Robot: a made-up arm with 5 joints.
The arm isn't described. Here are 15 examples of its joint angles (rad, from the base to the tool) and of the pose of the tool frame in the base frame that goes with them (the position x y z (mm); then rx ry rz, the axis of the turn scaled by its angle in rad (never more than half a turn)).
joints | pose
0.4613 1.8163 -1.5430 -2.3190 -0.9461 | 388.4 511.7 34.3 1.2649 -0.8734 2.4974
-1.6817 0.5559 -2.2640 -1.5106 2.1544 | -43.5 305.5 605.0 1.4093 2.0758 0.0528
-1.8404 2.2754 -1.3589 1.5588 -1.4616 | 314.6 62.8 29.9 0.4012 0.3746 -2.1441
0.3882 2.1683 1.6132 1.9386 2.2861 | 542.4 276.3 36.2 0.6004 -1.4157 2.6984
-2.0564 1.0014 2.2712 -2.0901 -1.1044 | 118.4 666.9 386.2 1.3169 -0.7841 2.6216
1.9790 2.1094 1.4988 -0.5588 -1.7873 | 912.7 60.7 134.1 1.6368 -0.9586 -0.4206
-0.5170 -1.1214 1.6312 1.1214 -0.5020 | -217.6 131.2 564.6 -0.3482 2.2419 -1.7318
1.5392 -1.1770 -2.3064 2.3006 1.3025 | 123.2 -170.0 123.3 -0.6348 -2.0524 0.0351
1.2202 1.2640 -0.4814 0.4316 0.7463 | 791.7 -191.7 202.0 -1.7150 0.0578 1.3774
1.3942 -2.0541 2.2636 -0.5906 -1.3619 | -117.2 624.5 137.9 1.7817 1.2077 0.1770
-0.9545 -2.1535 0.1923 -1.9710 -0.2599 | 6.3 -146.1 -108.0 0.7581 0.2228 -0.0779
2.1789 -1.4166 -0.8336 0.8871 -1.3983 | -61.8 262.8 249.7 1.9655 -1.0891 1.7162
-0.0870 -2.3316 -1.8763 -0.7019 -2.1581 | -58.8 194.4 713.9 0.0302 2.5503 -0.8171
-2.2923 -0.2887 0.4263 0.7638 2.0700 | -99.4 328.1 530.7 -2.1135 1.3760 -1.2748
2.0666 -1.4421 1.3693 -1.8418 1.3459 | 201.6 356.0 286.9 2.1822 -1.5972 -0.0716
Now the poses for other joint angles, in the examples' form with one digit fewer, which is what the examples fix.
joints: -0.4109 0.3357 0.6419 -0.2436 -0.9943
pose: 132 161 -495 0.628 -0.188 -1.718
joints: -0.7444 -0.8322 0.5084 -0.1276 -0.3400
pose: -347 -40 -125 0.320 0.890 -0.494
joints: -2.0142 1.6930 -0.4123 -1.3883 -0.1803
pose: 550 -279 -32 -0.219 2.137 2.229
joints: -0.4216 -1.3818 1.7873 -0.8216 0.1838
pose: -284 -347 505 -1.152 0.638 -0.522
